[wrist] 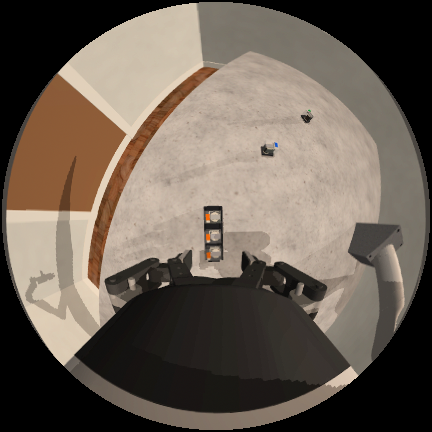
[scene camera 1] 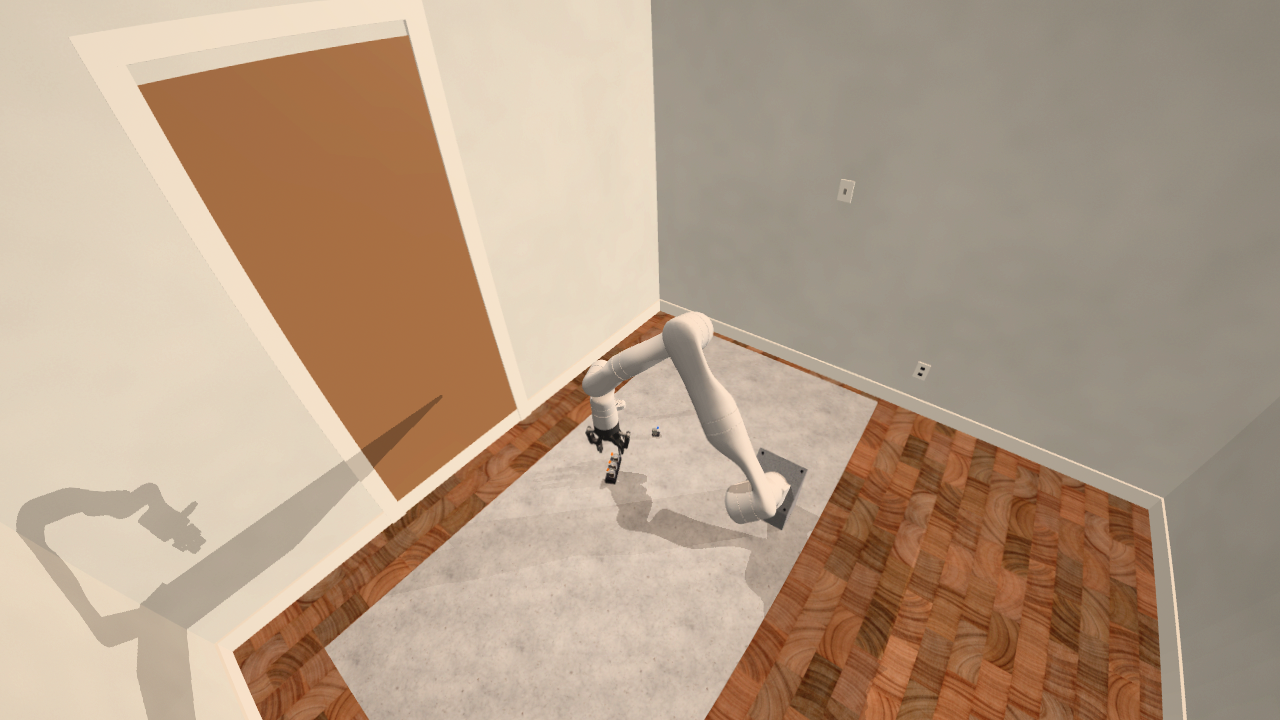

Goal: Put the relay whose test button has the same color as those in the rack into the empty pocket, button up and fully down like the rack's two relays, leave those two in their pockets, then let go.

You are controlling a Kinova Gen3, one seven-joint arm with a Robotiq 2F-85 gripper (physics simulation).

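Frame: origin at the arm's base, x ahead, y left, z up, level; metres.
Seen in the pictures: gripper, between the fingertips: (wrist: pixel 216 258) (scene camera 1: pixel 611 452); arm's base, origin of its link: (wrist: pixel 383 253) (scene camera 1: pixel 772 487).
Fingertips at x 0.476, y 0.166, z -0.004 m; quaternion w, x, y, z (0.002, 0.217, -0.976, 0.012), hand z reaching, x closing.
Observation:
Offsets run from my fingertips to a thing's top centre. "spot": to the spot under its first point. Level surfaces: height alone.
The black rack {spot: dx -0.013, dy +0.033, dz -0.098 m} (scene camera 1: pixel 610 479) (wrist: pixel 213 207) stands on the grey mat. In the wrist view its three pockets each hold a relay with an orange test button: the far relay {dx +0.028, dy -0.040, dz -0.071 m} (wrist: pixel 214 216), the middle relay {dx +0.013, dy -0.010, dz -0.071 m} (wrist: pixel 214 236) and the near relay {dx -0.002, dy +0.018, dz -0.071 m} (wrist: pixel 214 253). All three show button up and in line; how deep each sits is too small to tell. My gripper (scene camera 1: pixel 614 447) (wrist: pixel 216 258) is open and empty, above the rack and apart from it. A relay with a blue button {dx -0.013, dy -0.220, dz -0.076 m} (scene camera 1: pixel 656 431) (wrist: pixel 269 149) and a relay with a green button {dx -0.083, dy -0.415, dz -0.076 m} (wrist: pixel 307 116) are on the mat away from the rack.
The grey mat {dz -0.120 m} (scene camera 1: pixel 537 608) (wrist: pixel 240 190) lies on the wooden floor (scene camera 1: pixel 948 573). The arm's base plate (scene camera 1: pixel 792 469) is at the mat's right side. A wall with a brown door (scene camera 1: pixel 313 223) (wrist: pixel 55 150) rises on the left, and a grey wall (scene camera 1: pixel 966 161) stands behind.

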